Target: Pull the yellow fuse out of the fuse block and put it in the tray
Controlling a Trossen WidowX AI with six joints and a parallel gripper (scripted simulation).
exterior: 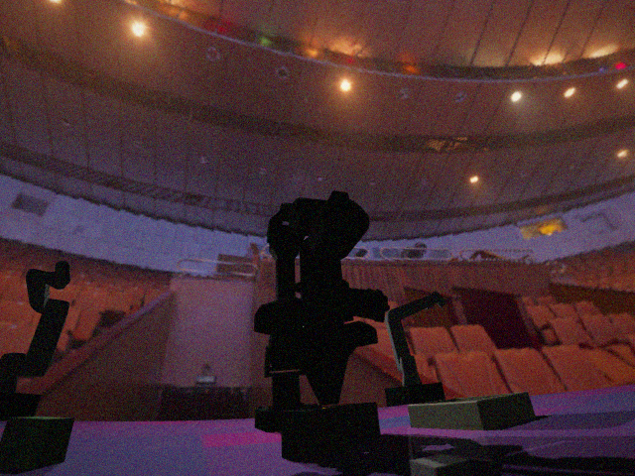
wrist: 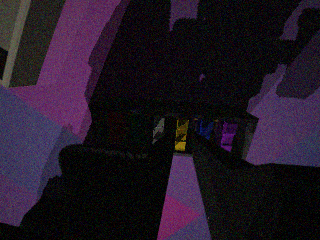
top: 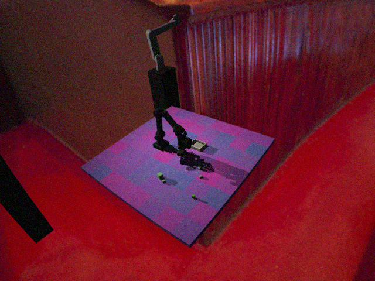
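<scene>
My gripper tip is 20 mm above the yellow fuse. Round my gripper tip: pale square tray: 10 mm behind, 210 mm to the left, 40 mm below; green cube: 10 mm behind, 270 mm to the right, 30 mm below.
</scene>
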